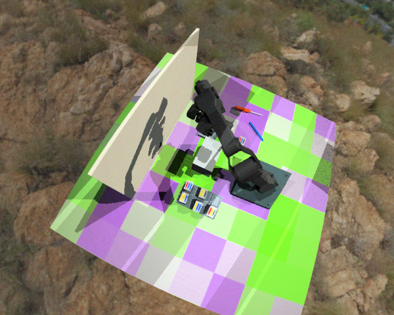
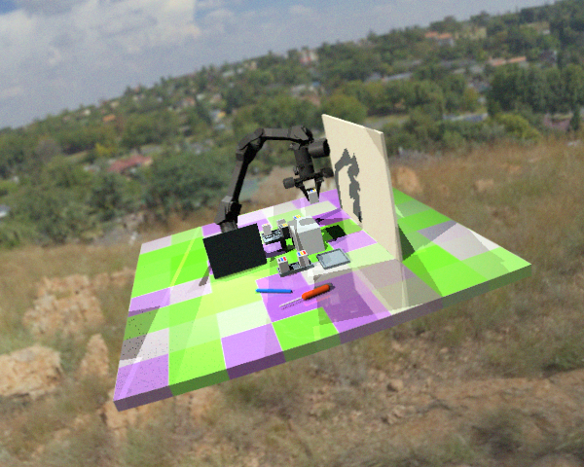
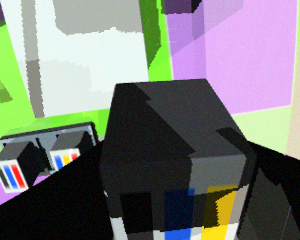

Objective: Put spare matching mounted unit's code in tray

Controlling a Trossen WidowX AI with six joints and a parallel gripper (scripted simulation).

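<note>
The grey tray is 20 cm below my gripper tip and 12 cm to the right of it. Also, from my gripper tip: mounted unit: 15 cm below, 7 cm to the left, 5 cm behind; dark spare block: 3 cm above; beige panel: 20 cm ahead, 6 cm to the left, 2 cm above.
</note>
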